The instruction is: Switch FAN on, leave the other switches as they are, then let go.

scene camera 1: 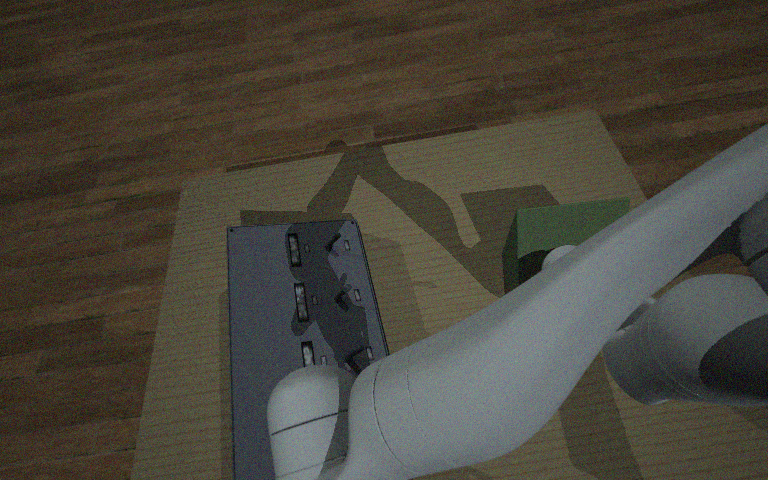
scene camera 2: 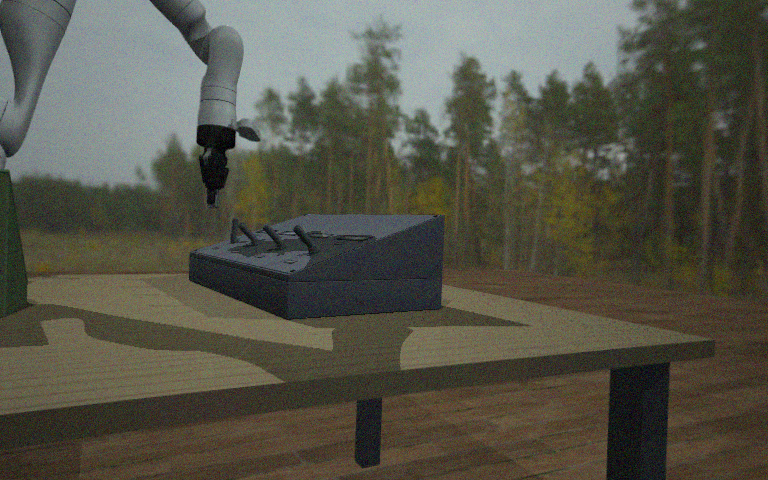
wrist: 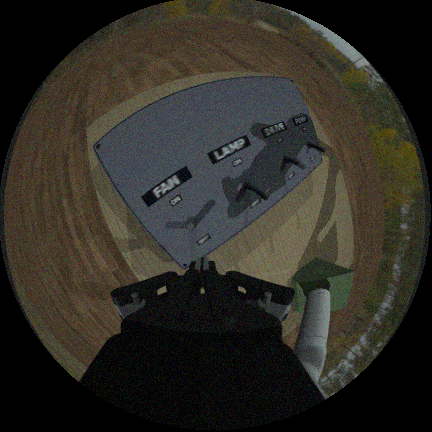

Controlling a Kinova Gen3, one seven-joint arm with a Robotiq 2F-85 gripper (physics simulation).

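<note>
The console carries the FAN, LAMP, DRIVE and PUMP switches. The FAN lever stands nearly vertical in scene camera 2 and leans away from its OFF label, on the ON side; the arm hides it in scene camera 1. The LAMP lever, DRIVE lever and PUMP lever lean toward OFF. My gripper is shut and empty, above and to the left of the FAN lever in scene camera 2, with a visible gap between them.
The console stands on the wooden table. A green pedestal stands at the arm's base. In scene camera 1 the arm crosses over the console's near part. Arm shadows fall across the panel and table.
</note>
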